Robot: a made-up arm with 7 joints.
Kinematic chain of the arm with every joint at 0, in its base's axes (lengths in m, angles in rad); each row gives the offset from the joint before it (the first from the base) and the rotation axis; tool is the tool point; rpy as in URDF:
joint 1: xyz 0 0 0.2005 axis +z
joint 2: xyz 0 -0.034 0.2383 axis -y
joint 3: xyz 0 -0.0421 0.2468 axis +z
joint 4: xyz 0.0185 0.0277 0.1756 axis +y
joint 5: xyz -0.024 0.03 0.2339 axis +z
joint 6: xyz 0 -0.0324 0.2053 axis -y
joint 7: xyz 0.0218 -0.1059 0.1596 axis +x
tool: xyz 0 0 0 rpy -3.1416 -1.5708 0
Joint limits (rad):
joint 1: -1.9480..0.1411
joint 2: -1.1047..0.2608
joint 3: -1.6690..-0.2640
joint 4: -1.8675..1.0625
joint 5: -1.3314..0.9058
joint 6: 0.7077..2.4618
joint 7: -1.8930..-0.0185
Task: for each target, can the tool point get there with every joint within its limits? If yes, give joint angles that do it. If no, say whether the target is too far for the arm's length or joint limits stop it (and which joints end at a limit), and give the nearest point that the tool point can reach.
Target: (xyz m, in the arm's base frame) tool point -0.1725 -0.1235 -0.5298
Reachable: no: joint limits stop it (at a limit: joint 1, joint 2, joint 3, joint 4, joint 5) | nearest point 0.1360 -0.2650 0.3027 | short by 0.899 m
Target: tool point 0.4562 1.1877 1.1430
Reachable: no: too far | nearest point 0.2374 0.6181 0.9978 | short by 0.627 m
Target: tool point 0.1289 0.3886 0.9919
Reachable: yes | joints -1.0296 0.1198 -1.1104 -0.7444 -0.4055 1.8025 -0.9636
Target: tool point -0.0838 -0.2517 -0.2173
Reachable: no: joint limits stop it (at a limit: joint 1, joint 2, joint 3, joint 4, joint 5) | nearest point 0.1335 -0.2645 0.3037 | short by 0.565 m
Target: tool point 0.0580 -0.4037 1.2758
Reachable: yes | joints -1.1554 -0.7036 -0.3931 -0.2483 0.3777 1.2384 -0.7790
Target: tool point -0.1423 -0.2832 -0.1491
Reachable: no: joint limits stop it (at a limit: joint 1, joint 2, joint 3, joint 4, joint 5) | nearest point 0.1183 -0.2614 0.3112 | short by 0.529 m
